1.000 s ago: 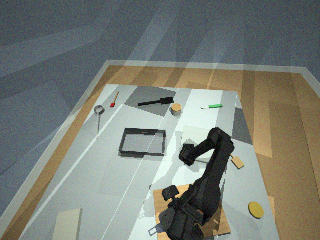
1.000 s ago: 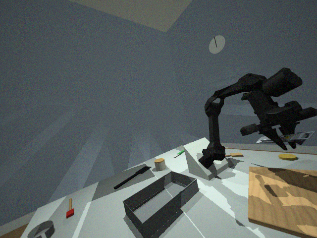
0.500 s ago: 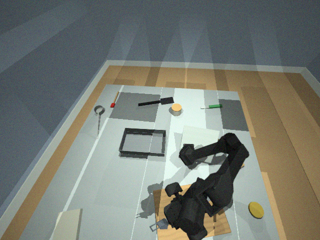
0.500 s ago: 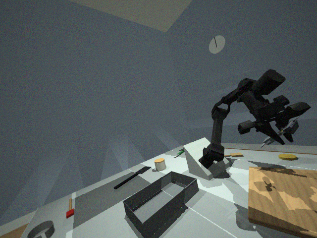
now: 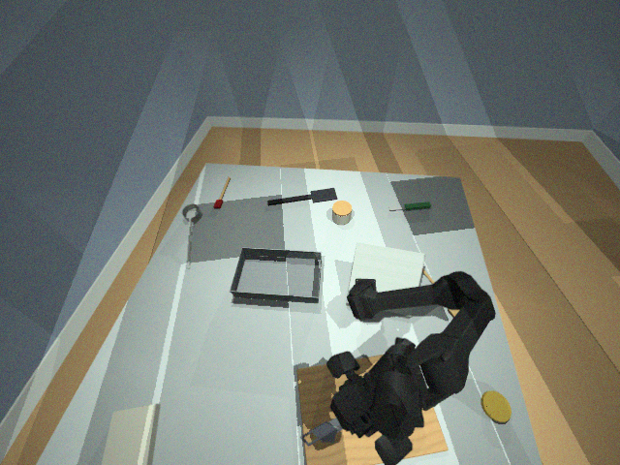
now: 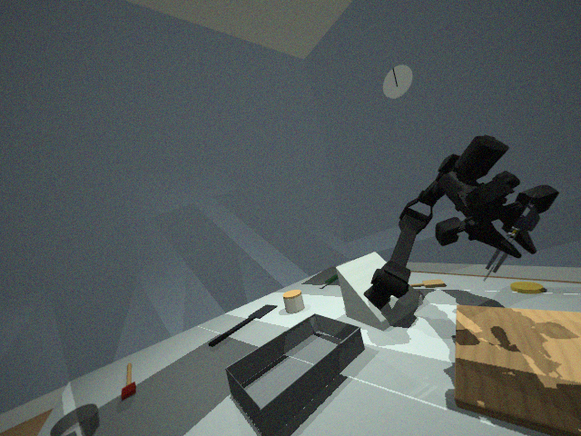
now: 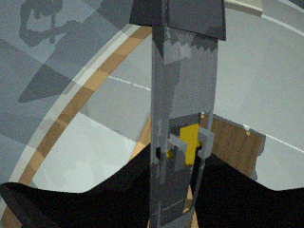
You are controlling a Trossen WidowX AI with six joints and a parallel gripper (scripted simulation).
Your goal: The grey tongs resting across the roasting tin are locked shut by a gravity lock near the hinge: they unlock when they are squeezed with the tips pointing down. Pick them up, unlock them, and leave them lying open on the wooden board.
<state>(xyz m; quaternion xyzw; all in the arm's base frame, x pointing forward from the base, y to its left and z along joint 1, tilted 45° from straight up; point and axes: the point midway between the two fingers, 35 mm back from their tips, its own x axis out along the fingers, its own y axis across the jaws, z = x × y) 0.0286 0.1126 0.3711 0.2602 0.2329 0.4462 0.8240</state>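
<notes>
Right now the yellow lock piece is 4 cm above my gripper tip and 1 cm to the right of it. From my gripper tip the other things lie so: yellow disc: 42 cm behind, 22 cm below, 8 cm to the right; wooden board: 22 cm below, 7 cm behind, 4 cm to the right; roasting tin: 40 cm to the right, 24 cm ahead, 20 cm below.
</notes>
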